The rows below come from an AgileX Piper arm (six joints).
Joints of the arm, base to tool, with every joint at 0 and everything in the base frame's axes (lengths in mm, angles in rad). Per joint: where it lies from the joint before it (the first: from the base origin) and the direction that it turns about. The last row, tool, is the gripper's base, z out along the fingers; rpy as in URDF.
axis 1: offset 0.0 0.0 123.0 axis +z
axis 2: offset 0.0 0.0 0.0 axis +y
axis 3: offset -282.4 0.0 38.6 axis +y
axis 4: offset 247.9 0.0 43.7 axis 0.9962 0 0.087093
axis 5: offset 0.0 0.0 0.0 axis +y
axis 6: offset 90.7 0.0 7.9 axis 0.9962 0 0.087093
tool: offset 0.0 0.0 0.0 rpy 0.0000 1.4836 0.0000
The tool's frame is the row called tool.
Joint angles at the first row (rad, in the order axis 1, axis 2, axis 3, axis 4, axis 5, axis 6):
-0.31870 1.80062 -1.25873 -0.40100 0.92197 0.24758
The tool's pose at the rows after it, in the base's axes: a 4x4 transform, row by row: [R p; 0 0 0 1], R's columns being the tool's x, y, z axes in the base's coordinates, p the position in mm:
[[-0.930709, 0.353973, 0.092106, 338.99], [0.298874, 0.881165, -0.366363, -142.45], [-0.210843, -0.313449, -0.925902, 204.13], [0, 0, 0, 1]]
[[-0.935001, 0.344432, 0.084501, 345.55], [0.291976, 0.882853, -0.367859, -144.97], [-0.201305, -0.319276, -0.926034, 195.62], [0, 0, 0, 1]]
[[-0.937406, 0.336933, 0.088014, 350.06], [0.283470, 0.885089, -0.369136, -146.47], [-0.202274, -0.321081, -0.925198, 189.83], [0, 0, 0, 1]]
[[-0.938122, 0.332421, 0.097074, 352.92], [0.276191, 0.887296, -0.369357, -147.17], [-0.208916, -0.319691, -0.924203, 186.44], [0, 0, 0, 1]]
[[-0.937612, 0.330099, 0.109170, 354.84], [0.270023, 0.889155, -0.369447, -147.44], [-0.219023, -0.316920, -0.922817, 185.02], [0, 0, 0, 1]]
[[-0.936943, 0.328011, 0.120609, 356.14], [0.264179, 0.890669, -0.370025, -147.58], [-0.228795, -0.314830, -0.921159, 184.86], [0, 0, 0, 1]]
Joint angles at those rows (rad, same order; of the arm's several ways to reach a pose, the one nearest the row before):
-0.31872 1.85094 -1.28823 -0.41174 0.92266 0.24953
-0.31869 1.88720 -1.30660 -0.41999 0.91376 0.24970
-0.31869 1.90966 -1.31604 -0.42563 0.89822 0.24935
-0.31871 1.92156 -1.31961 -0.42806 0.88151 0.24898
-0.31869 1.92657 -1.32079 -0.42873 0.86588 0.24856
-0.31870 1.92790 -1.32155 -0.42909 0.85378 0.24708

